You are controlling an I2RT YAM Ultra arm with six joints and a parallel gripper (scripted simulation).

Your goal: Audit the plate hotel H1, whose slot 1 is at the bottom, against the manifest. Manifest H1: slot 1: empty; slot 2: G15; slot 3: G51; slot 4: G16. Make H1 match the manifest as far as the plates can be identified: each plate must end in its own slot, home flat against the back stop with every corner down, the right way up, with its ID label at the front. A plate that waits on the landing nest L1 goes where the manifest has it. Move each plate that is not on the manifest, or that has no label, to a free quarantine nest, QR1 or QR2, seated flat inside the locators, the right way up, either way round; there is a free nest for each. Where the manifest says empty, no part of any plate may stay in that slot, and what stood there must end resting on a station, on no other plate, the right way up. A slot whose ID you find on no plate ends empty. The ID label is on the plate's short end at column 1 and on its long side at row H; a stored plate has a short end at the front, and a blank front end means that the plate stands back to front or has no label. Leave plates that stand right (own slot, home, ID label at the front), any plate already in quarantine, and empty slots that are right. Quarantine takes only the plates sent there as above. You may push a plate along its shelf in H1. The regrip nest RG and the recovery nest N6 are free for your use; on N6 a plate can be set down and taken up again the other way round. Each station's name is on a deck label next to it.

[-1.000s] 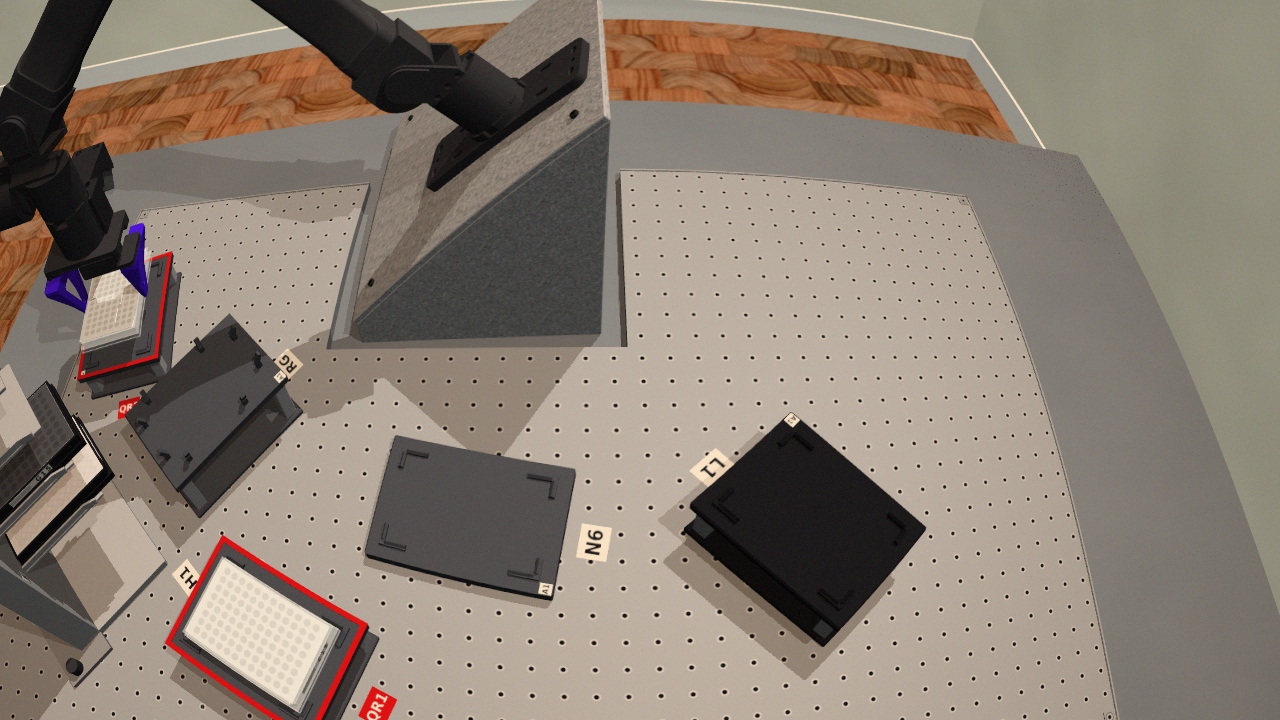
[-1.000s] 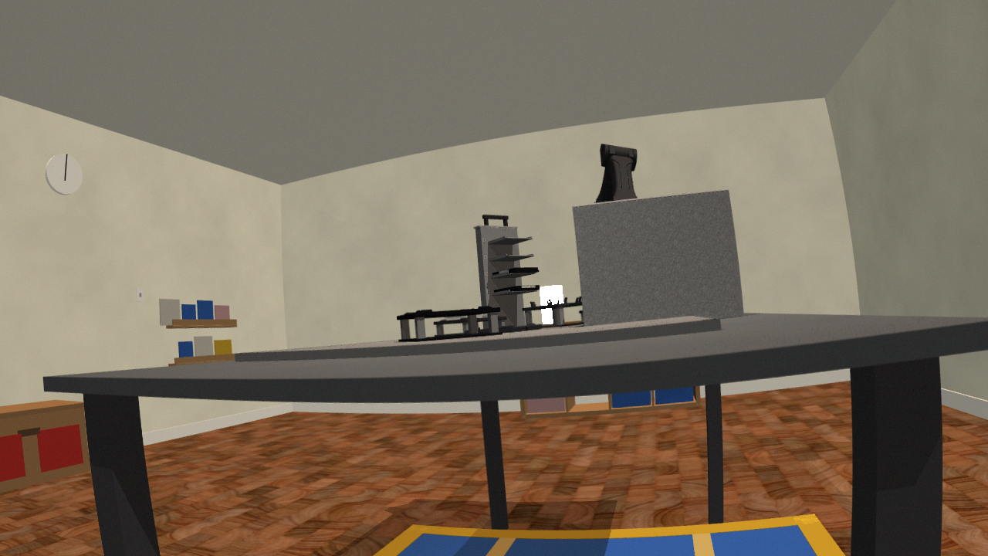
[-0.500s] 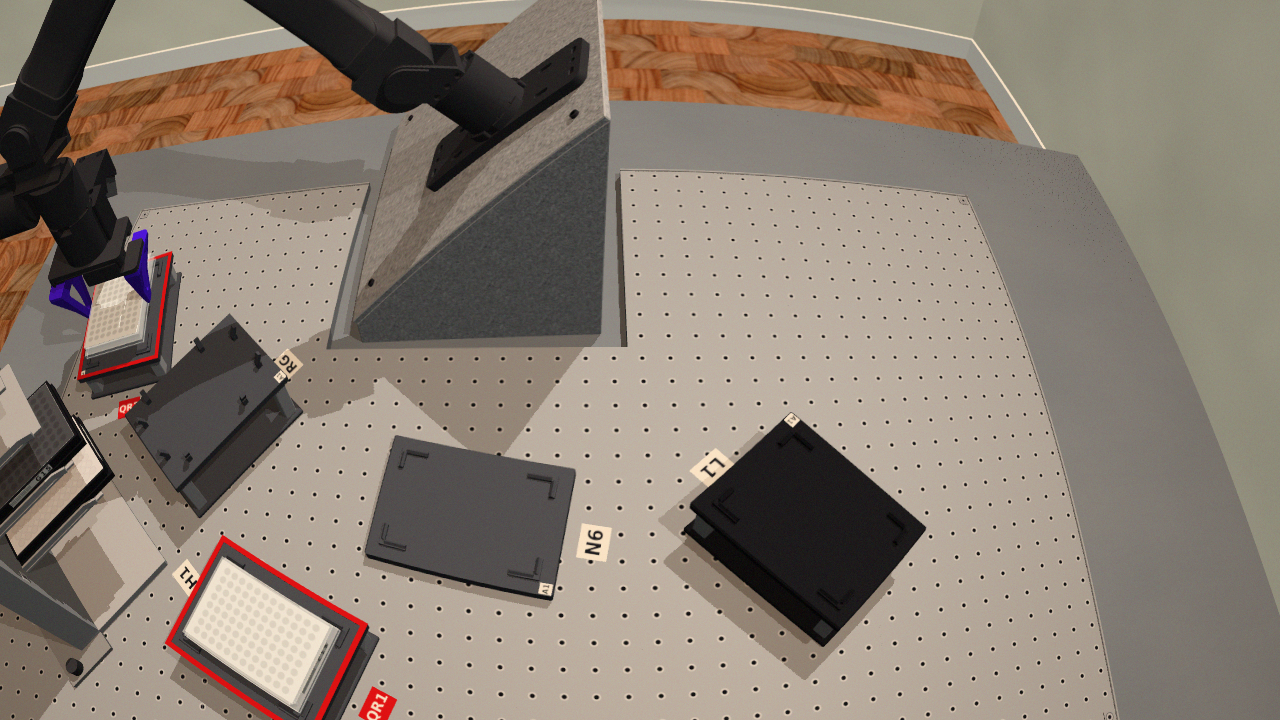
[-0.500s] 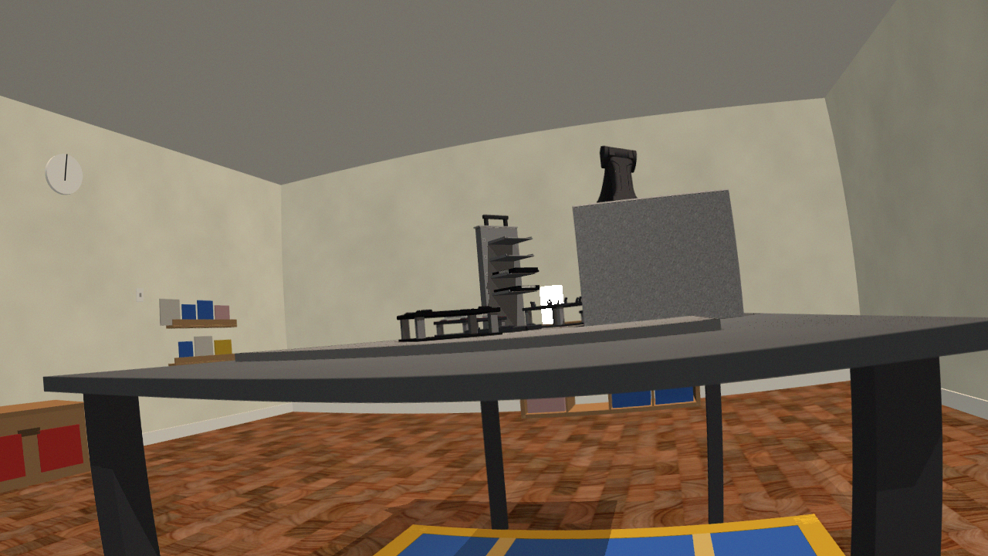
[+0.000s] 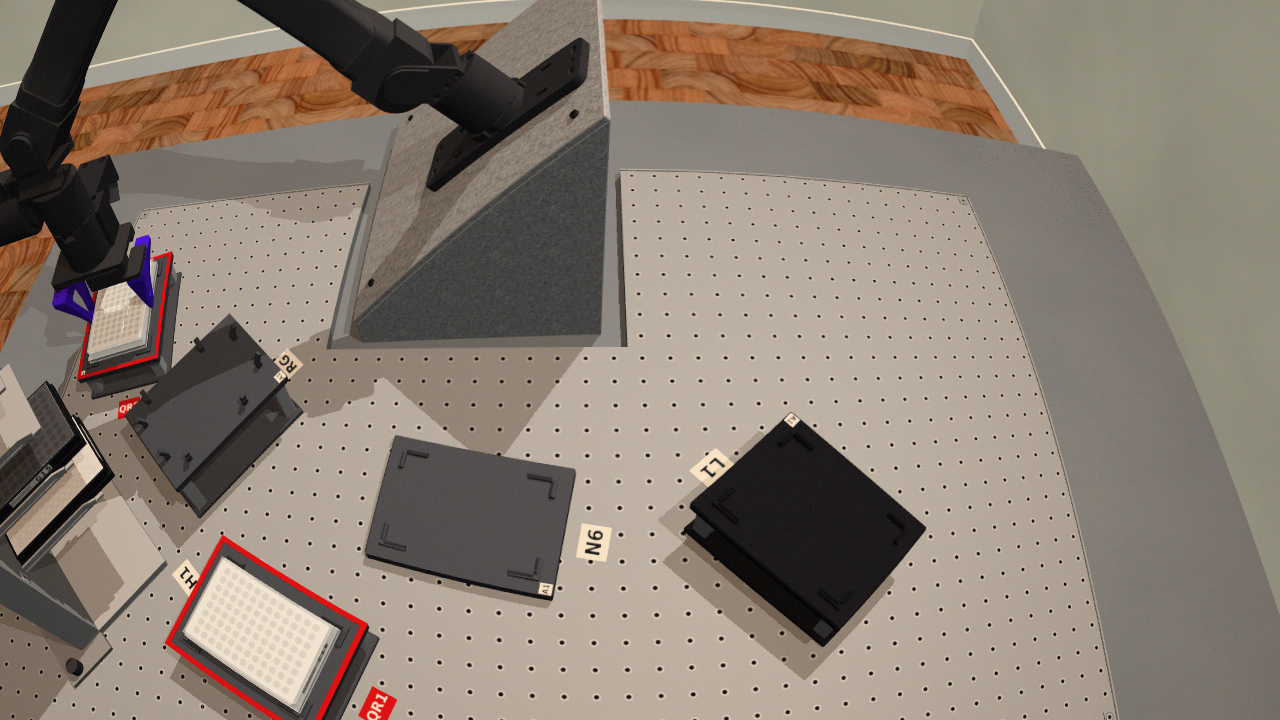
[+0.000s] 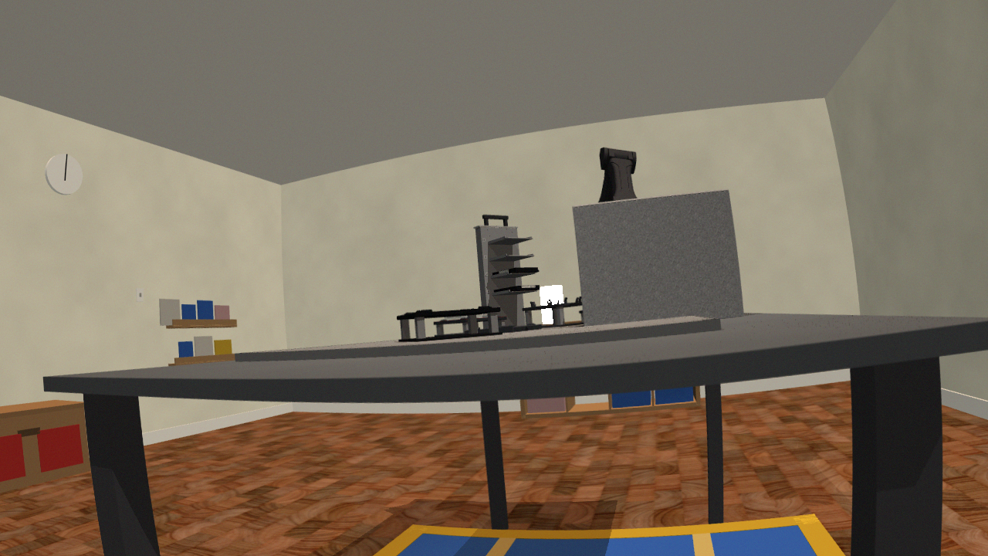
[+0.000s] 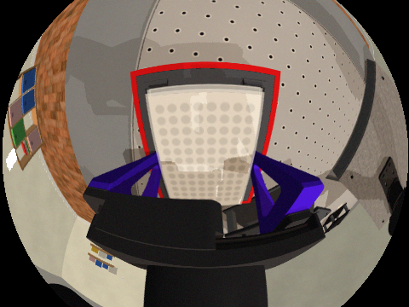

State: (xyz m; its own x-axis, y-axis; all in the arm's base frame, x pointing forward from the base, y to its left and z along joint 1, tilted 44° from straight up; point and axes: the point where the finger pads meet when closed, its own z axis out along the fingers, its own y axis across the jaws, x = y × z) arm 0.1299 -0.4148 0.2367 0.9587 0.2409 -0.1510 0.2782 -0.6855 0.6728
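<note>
The quarantine nest QR2 is 1 cm below my hand. From my hand the other things lie so: plate hotel H1: 33 cm ahead, 1 cm to the left, 11 cm above; regrip nest RG: 12 cm ahead, 17 cm to the left, 1 cm above; quarantine nest QR1: 33 cm ahead, 28 cm to the left, 1 cm below.
</note>
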